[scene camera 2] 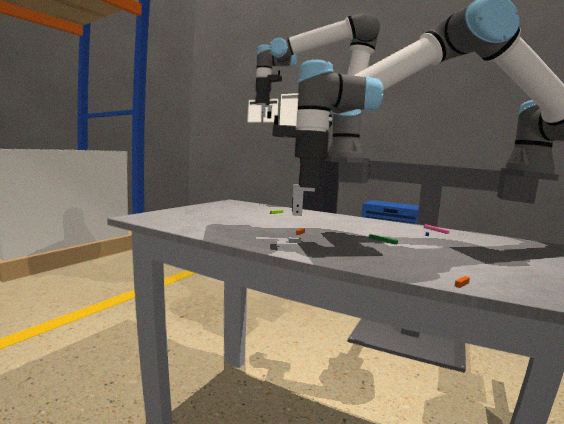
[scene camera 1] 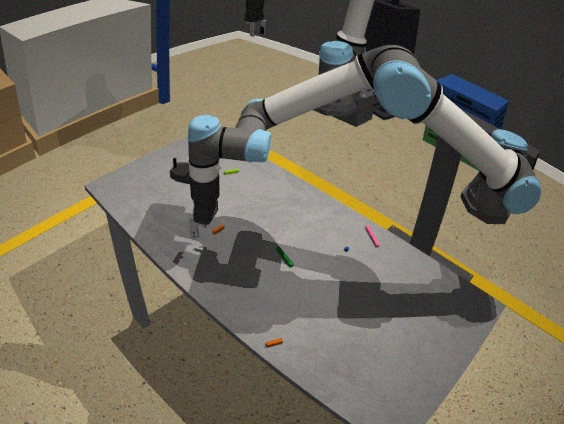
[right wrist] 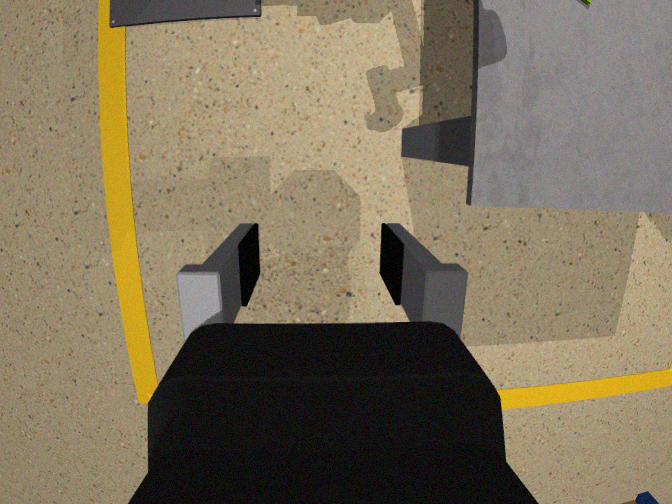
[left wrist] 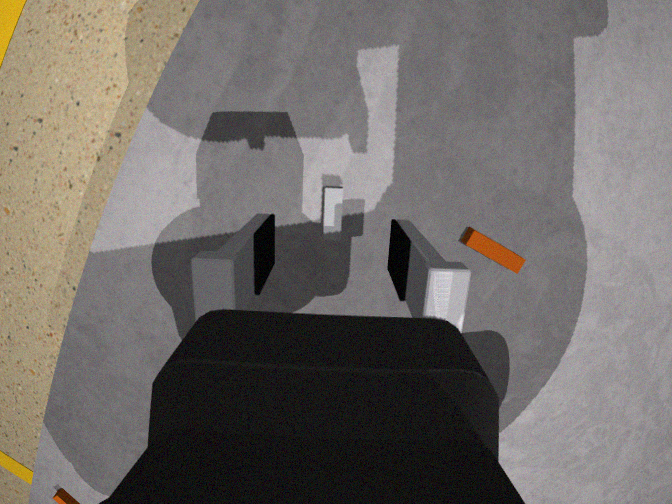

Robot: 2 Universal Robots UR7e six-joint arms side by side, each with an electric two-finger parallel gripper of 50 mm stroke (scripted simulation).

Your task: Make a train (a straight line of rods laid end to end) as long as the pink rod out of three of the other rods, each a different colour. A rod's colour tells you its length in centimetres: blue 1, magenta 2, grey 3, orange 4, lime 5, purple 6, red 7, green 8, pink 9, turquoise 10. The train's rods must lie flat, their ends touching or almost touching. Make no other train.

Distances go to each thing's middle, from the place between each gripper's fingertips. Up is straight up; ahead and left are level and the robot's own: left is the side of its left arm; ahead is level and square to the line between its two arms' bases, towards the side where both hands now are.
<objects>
Now: left hand (scene camera 2: 296,213) 8 cm above the grey rod (left wrist: 333,194).
My right hand is 61 cm short of the grey rod, 62 cm to the right of it and 40 cm above it.
</objects>
